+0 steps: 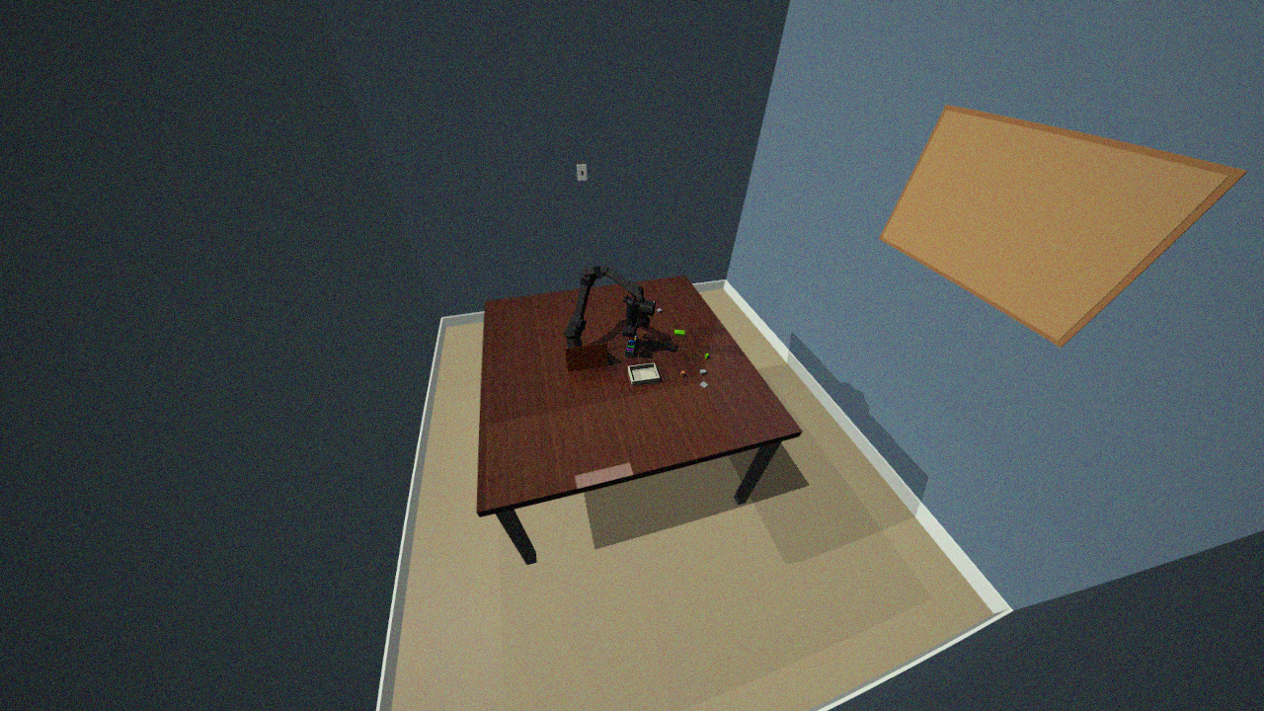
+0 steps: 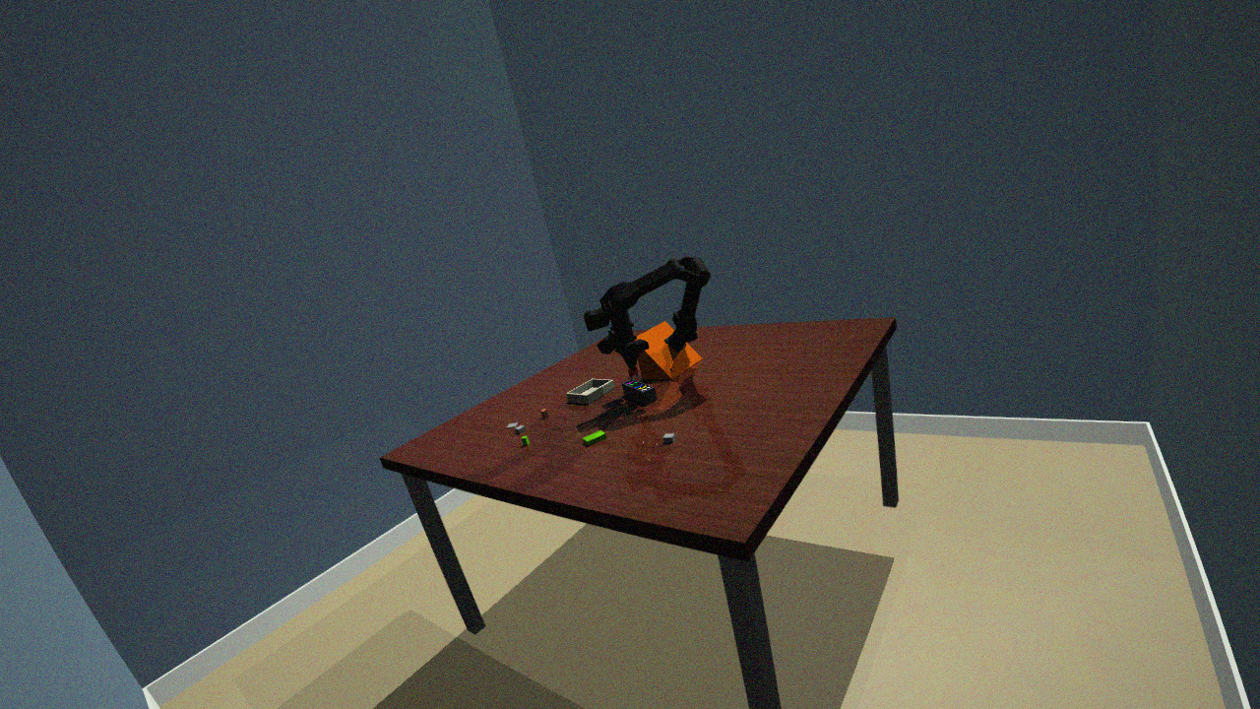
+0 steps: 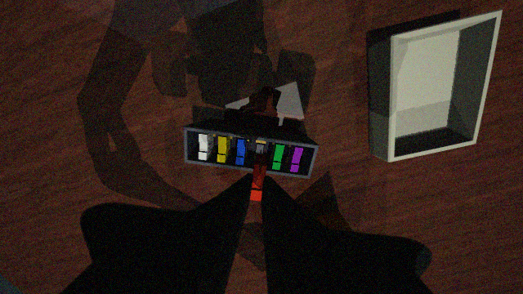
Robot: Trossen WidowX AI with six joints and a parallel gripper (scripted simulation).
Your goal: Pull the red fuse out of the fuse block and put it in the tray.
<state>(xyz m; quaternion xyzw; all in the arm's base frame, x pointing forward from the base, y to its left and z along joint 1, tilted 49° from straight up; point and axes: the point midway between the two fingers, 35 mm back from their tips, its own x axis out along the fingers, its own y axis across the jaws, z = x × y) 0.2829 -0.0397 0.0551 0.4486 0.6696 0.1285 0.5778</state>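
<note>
Right now the pale tray is 200 mm to the right of my gripper tip and 90 mm below it. Round my gripper tip: red fuse: 10 mm below.
</note>
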